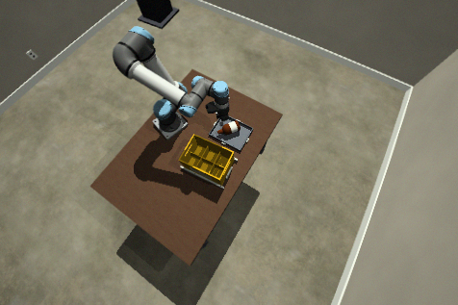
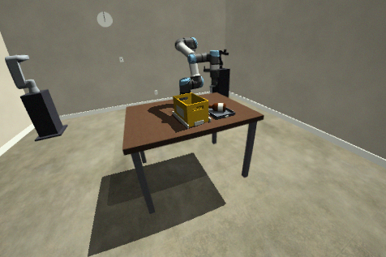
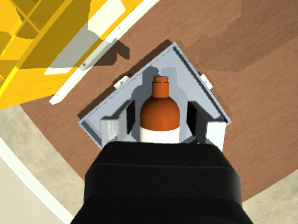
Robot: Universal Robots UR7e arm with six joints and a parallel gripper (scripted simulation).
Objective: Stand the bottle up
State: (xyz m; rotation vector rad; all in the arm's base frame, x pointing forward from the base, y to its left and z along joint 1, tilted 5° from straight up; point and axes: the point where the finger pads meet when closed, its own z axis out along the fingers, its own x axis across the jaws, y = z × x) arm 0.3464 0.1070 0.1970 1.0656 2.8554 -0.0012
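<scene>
My hand is 3 cm short of the brown bottle, 4 cm to the right of it and 16 cm above it. Also, from my hand: yellow crate: 3 cm ahead, 23 cm to the right, 12 cm below; then tray: 5 cm ahead, 4 cm to the left, 19 cm below.
</scene>
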